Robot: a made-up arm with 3 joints. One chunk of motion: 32 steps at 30 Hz.
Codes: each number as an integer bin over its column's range. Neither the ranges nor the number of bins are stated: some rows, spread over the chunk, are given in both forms.
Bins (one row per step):
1: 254 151 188 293 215 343
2: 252 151 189 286 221 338
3: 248 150 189 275 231 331
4: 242 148 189 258 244 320
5: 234 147 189 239 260 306
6: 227 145 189 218 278 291
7: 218 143 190 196 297 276
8: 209 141 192 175 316 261
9: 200 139 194 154 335 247
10: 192 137 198 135 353 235
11: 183 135 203 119 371 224
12: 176 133 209 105 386 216
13: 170 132 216 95 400 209
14: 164 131 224 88 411 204
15: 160 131 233 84 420 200
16: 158 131 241 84 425 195
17: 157 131 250 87 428 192
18: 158 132 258 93 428 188
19: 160 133 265 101 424 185
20: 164 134 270 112 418 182
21: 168 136 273 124 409 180
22: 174 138 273 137 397 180
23: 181 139 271 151 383 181
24: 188 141 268 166 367 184
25: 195 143 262 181 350 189
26: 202 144 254 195 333 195
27: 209 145 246 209 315 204
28: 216 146 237 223 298 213
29: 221 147 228 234 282 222
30: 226 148 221 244 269 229
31: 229 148 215 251 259 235
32: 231 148 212 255 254 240
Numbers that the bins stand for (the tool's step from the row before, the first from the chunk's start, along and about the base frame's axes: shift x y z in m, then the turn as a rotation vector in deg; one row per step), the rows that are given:
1: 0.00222 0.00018 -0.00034 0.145 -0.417 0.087
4: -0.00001 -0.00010 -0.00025 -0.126 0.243 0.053
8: -0.00614 -0.00076 0.00004 -0.767 1.882 -0.032
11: -0.01098 -0.00132 0.00107 -1.200 3.134 -0.086
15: -0.01525 -0.00169 0.00389 -1.471 4.249 -0.120
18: -0.01563 -0.00160 0.00623 -1.401 4.431 -0.138
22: -0.01265 -0.00104 0.00764 -1.061 3.725 -0.149
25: -0.00875 -0.00057 0.00661 -0.721 2.656 -0.136
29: -0.00391 -0.00019 0.00342 -0.311 1.108 -0.089
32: -0.00205 -0.00010 0.00191 -0.149 0.471 -0.062
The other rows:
2: 0.00185 0.00018 -0.00025 0.091 -0.280 0.079
3: 0.00111 0.00009 -0.00025 0.006 -0.053 0.069
5: -0.00150 -0.00019 -0.00025 -0.273 0.607 0.033
6: -0.00280 -0.00038 -0.00025 -0.435 1.017 0.011
7: -0.00447 -0.00057 -0.00015 -0.605 1.450 -0.010
9: -0.00782 -0.00094 0.00022 -0.930 2.314 -0.052
10: -0.00931 -0.00113 0.00060 -1.076 2.724 -0.070
12: -0.01228 -0.00151 0.00163 -1.308 3.475 -0.097
13: -0.01340 -0.00160 0.00229 -1.386 3.794 -0.107
14: -0.01451 -0.00169 0.00304 -1.440 4.044 -0.115
16: -0.01563 -0.00169 0.00464 -1.471 4.363 -0.128
17: -0.01581 -0.00169 0.00548 -1.447 4.431 -0.132
19: -0.01525 -0.00151 0.00689 -1.339 4.340 -0.142
20: -0.01451 -0.00141 0.00736 -1.254 4.203 -0.146
21: -0.01377 -0.00123 0.00764 -1.161 3.999 -0.149
23: -0.01135 -0.00094 0.00746 -0.953 3.407 -0.148
24: -0.01005 -0.00076 0.00717 -0.837 3.043 -0.144
26: -0.00745 -0.00047 0.00586 -0.613 2.269 -0.128
27: -0.00614 -0.00038 0.00511 -0.504 1.859 -0.115
28: -0.00484 -0.00029 0.00426 -0.396 1.472 -0.102
30: -0.00298 -0.00010 0.00276 -0.234 0.812 -0.078
31: -0.00243 -0.00010 0.00220 -0.180 0.585 -0.070

